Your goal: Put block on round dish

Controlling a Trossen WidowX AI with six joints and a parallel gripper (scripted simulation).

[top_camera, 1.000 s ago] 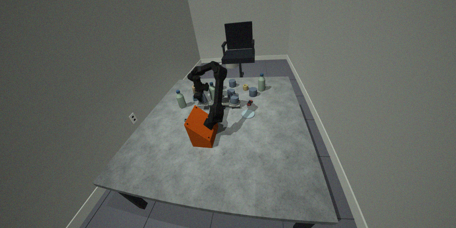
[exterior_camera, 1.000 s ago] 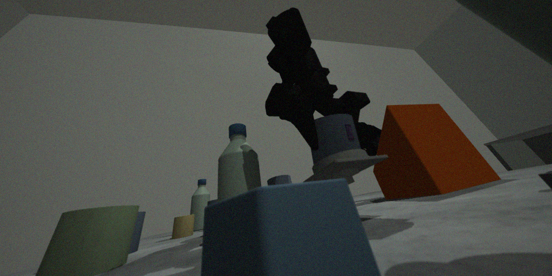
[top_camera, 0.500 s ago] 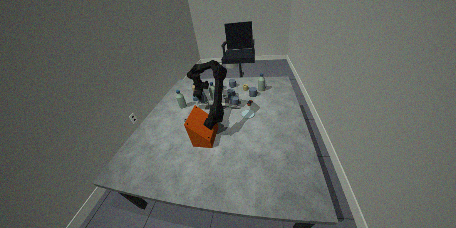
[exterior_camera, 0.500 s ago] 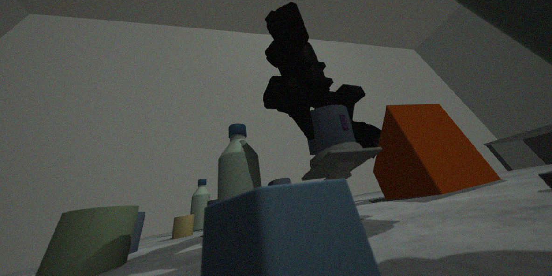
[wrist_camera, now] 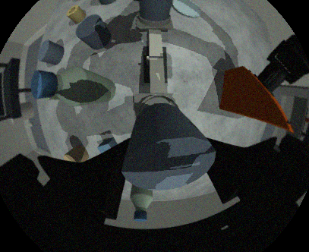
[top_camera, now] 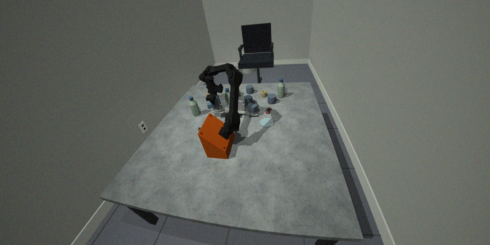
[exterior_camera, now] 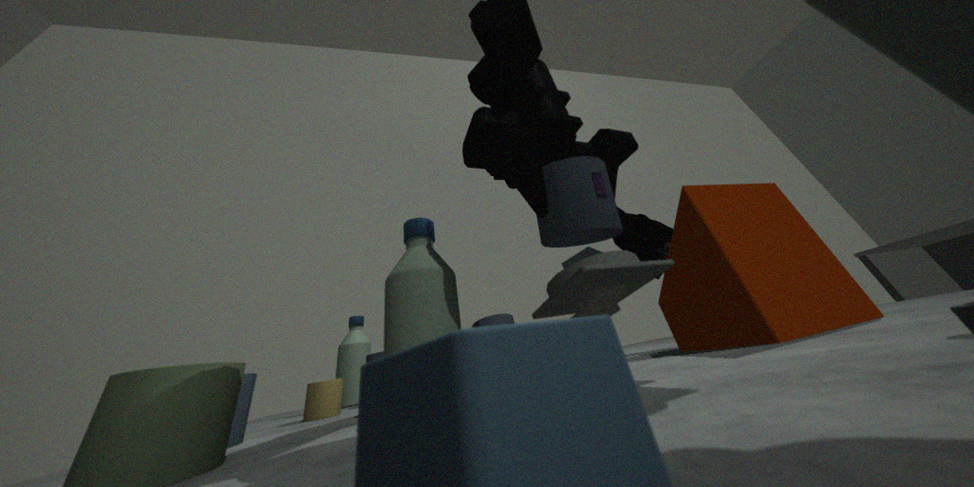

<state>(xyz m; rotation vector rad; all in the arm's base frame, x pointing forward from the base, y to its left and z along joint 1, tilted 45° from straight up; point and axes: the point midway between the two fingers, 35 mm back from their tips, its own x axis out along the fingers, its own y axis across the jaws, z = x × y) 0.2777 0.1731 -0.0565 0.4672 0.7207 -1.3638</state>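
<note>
Right now my gripper tip is 10 mm to the left of the grey block and 50 mm above it. The rest, counted from my gripper tip: tan cylinder 260 mm ahead, 160 mm to the left, 100 mm below; then pale round dish 50 mm behind, 390 mm to the right, 130 mm below; then blue cube 120 mm ahead, 120 mm to the left, 120 mm below.
</note>
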